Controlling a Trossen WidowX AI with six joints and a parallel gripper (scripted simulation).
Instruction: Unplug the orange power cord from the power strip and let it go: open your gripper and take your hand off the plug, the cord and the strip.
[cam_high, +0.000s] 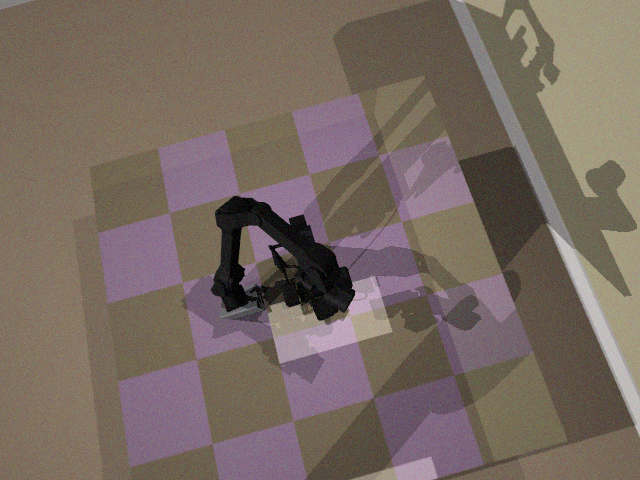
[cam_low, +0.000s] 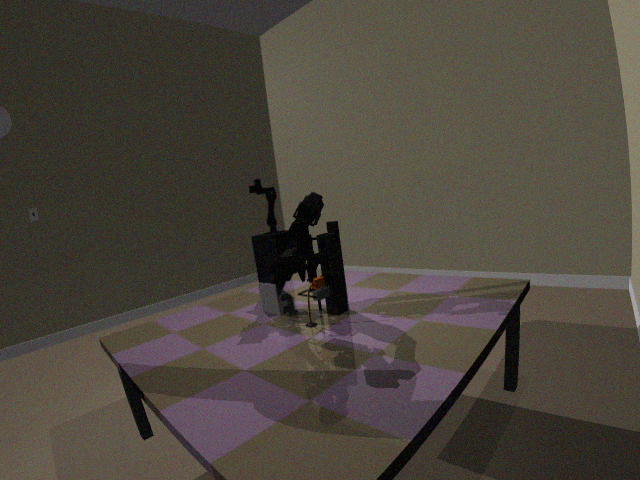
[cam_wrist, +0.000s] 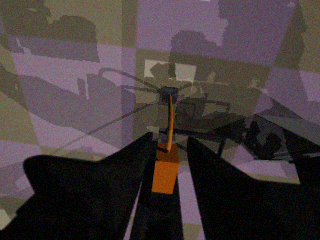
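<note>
The orange plug is 70 mm to the left of my gripper tip, 10 mm below it and 10 mm ahead of it.
</note>
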